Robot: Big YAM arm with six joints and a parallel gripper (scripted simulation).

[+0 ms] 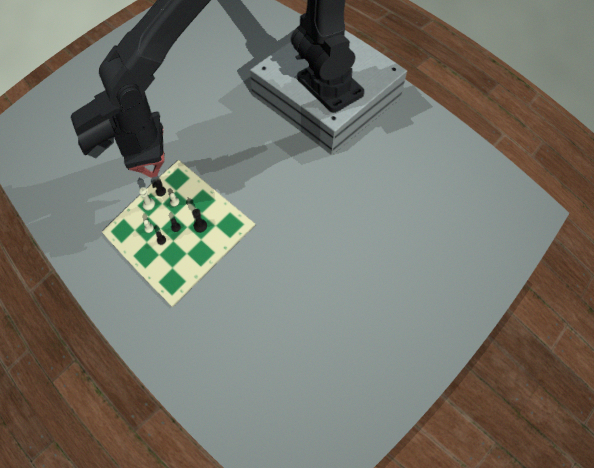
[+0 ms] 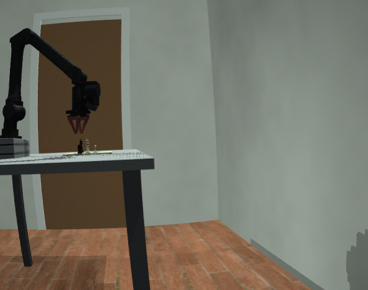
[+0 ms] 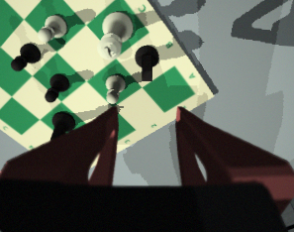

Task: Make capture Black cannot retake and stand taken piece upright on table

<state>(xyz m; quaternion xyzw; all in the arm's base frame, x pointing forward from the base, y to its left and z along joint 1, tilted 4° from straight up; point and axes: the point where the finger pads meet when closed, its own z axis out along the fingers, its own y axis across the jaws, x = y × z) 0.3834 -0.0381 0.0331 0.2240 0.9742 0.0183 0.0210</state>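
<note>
Right now my hand is 40 mm short of the tall white piece, 10 mm to the right of it and 60 mm above it. Also, from my hand: black piece (80 mm below); green-and-cream chessboard (20 mm ahead, 80 mm to the left, 100 mm below).
</note>
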